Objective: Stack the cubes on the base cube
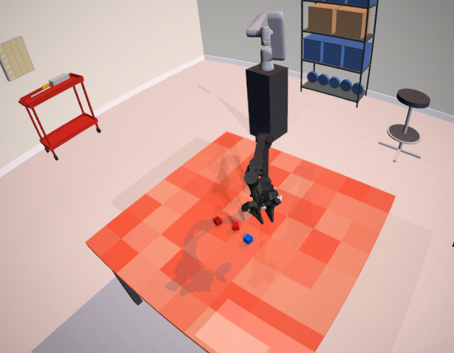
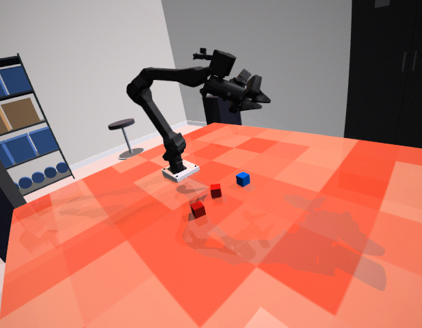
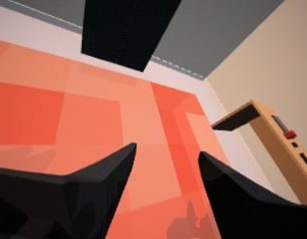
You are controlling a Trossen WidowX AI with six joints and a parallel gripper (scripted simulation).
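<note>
Now: the blue base cube 1 cm behind my gripper tip, 13 cm to the right of it and 23 cm below it.
</note>
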